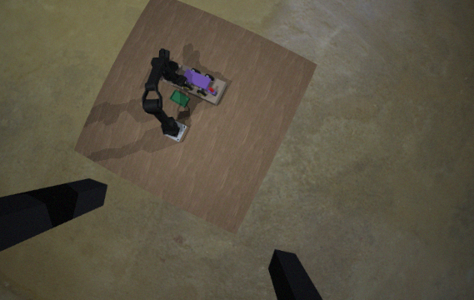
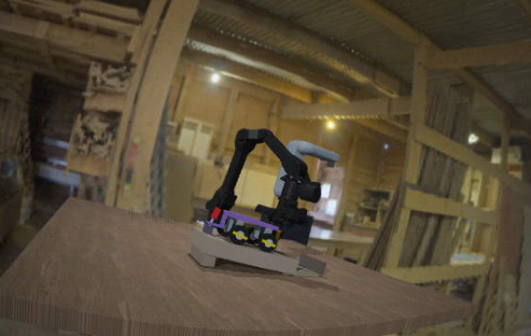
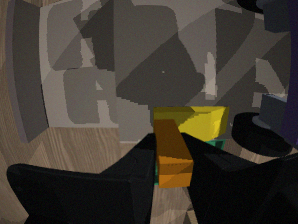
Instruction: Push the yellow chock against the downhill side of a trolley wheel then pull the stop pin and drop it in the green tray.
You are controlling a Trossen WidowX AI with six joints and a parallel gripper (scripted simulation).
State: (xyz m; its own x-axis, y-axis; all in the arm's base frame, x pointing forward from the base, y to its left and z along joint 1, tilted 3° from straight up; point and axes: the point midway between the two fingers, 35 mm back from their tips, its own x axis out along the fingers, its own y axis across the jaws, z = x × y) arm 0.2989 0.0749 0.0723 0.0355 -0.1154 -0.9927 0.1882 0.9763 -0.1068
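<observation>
Right now my gripper tip is 2 cm to the left of the yellow chock and 1 cm above it. The rest, counted from my gripper tip: green tray 8 cm behind, 3 cm to the right, 10 cm below; dark stop block 8 cm ahead, 12 cm to the left, 6 cm below; purple trolley 3 cm ahead, 14 cm to the right, 2 cm above.
</observation>
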